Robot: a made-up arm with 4 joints. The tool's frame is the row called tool.
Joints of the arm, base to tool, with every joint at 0 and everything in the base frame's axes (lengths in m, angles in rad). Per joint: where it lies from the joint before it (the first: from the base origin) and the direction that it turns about. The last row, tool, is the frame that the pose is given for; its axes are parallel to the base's.
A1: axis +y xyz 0 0 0.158
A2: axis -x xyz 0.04 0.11 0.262
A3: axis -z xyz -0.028 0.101 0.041
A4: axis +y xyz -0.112 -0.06 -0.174
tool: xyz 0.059 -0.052 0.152
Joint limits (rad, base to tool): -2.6..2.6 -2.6..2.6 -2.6..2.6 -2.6..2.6
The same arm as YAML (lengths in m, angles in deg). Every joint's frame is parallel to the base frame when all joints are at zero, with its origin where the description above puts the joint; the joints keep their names.
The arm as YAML. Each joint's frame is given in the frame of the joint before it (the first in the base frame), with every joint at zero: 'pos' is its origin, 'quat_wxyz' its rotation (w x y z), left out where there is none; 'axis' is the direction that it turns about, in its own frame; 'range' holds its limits. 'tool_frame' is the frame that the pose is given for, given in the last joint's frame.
length_unit: m
angle_unit: deg
joints:
  - joint: A1
    pos: [0.0, 0.0, 0.158]
    axis: "+y"
    range: [-148.97, 148.97]
  - joint: A2
    pos: [0.04, 0.11, 0.262]
    axis: "-x"
    range: [-148.97, 148.97]
  - joint: A3
    pos: [-0.028, 0.101, 0.041]
    axis: "-z"
    range: [-148.97, 148.97]
  - joint: A4
    pos: [-0.112, -0.06, -0.174]
    axis: "+y"
    range: [-148.97, 148.97]
tool_frame:
  pos: [0.059, -0.052, 0.152]

